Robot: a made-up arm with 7 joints. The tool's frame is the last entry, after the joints. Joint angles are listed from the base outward.
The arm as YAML. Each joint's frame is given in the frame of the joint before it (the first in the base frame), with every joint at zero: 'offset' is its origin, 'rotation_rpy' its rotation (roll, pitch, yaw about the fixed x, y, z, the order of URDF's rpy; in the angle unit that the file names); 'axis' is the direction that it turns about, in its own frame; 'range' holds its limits. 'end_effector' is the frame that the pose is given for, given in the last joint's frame.
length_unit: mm
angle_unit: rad
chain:
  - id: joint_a
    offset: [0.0, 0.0, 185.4]
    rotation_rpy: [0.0, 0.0, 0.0]
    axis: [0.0, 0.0, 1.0]
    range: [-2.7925, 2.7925]
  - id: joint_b
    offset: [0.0, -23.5, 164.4]
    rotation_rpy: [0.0, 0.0, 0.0]
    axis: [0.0, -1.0, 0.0]
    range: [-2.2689, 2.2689]
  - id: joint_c
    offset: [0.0, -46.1, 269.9]
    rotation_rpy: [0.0, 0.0, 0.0]
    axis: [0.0, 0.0, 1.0]
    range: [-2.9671, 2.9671]
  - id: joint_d
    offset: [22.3, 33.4, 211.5]
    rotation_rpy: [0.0, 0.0, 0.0]
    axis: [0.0, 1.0, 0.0]
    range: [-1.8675, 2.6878]
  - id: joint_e
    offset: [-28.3, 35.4, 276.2]
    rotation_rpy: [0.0, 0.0, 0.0]
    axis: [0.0, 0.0, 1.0]
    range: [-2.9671, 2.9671]
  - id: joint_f
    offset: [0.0, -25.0, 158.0]
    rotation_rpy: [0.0, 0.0, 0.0]
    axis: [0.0, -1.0, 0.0]
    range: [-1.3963, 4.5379]
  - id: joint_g
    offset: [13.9, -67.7, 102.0]
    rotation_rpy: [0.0, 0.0, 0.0]
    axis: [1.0, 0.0, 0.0]
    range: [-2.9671, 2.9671]
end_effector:
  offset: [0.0, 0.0, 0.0]
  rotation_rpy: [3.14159, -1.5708, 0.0]
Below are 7 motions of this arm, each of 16 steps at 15 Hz.
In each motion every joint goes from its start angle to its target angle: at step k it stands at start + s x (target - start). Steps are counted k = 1, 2, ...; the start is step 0. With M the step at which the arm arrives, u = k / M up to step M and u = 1 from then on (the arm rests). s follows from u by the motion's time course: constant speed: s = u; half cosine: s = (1 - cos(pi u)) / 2; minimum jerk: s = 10 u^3 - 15 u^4 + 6 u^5.
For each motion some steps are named. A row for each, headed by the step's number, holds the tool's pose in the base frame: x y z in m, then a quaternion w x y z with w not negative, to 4 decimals.
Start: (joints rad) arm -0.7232 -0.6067 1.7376 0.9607 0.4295 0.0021 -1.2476
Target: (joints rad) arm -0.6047 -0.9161 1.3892 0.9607 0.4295 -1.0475 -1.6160
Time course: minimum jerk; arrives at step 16
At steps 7, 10, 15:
7: 0.6255 0.0279 0.9132 0.4710 -0.2805 -0.7954 -0.2583
10: 0.6707 0.0122 0.8039 0.5324 -0.1767 -0.8166 -0.1359
15: 0.6925 -0.0012 0.7125 0.5886 -0.0753 -0.8037 -0.0444

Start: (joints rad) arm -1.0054 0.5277 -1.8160 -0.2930 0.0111 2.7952 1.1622
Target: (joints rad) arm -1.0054 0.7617 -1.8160 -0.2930 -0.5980 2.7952 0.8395
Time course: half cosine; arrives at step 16
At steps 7, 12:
7: -0.1489 0.4152 1.0034 0.7735 0.0508 0.5850 0.2384
12: -0.1621 0.4590 0.9671 0.8641 0.0226 0.4975 0.0731

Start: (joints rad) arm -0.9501 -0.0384 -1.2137 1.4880 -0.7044 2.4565 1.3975
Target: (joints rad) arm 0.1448 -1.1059 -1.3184 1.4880 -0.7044 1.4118 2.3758
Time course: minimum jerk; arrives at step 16
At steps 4, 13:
4: -0.1212 -0.4786 0.9789 0.3898 0.2985 -0.4084 0.7695
13: 0.7259 -0.4399 0.5314 0.2536 0.4227 -0.6343 0.5956

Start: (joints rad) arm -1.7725 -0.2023 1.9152 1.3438 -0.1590 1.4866 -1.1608
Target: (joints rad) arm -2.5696 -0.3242 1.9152 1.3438 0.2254 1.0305 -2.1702
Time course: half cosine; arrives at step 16
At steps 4, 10, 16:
4: 0.3270 -0.1321 1.0806 0.4309 0.5422 0.3652 0.6221
10: 0.2320 -0.3173 1.0525 0.5427 0.6099 0.3960 0.4203
16: 0.1391 -0.3907 1.0325 0.5704 0.6284 0.4206 0.3207

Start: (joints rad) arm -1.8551 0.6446 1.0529 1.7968 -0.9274 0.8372 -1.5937
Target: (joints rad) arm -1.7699 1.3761 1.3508 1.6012 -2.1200 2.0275 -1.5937
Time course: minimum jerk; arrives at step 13
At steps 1, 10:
1: 0.4646 0.0036 0.8831 0.5379 0.5171 0.4669 -0.4746
10: 0.5035 0.4414 0.3995 0.3168 -0.4800 0.5769 -0.5801

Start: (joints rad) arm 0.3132 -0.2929 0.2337 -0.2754 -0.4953 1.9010 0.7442
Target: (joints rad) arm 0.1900 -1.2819 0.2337 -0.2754 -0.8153 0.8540 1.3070
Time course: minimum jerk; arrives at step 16
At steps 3, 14, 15, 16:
3: 0.0708 -0.0723 1.2259 0.3808 0.0961 -0.0168 -0.9195
14: 0.8121 0.0814 0.8780 0.2114 -0.6231 0.3694 -0.6562
15: 0.8205 0.0814 0.8668 0.2045 -0.6285 0.3766 -0.6491
16: 0.8219 0.0814 0.8649 0.2034 -0.6294 0.3777 -0.6479

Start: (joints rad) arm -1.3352 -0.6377 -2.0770 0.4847 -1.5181 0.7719 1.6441
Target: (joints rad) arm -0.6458 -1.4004 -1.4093 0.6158 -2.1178 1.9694 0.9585
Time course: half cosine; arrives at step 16
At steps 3, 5, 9, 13, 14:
3: -0.0638 -0.7298 1.0686 0.9831 -0.0465 -0.0512 -0.1693
5: 0.0285 -0.8123 0.9577 0.9783 0.1072 -0.0430 -0.1723
9: 0.3120 -0.8799 0.6179 0.8489 0.4792 0.1199 -0.1880
13: 0.5111 -0.7702 0.3327 0.6166 0.6642 0.3674 -0.2088
14: 0.5329 -0.7448 0.2942 0.5751 0.6776 0.4064 -0.2123

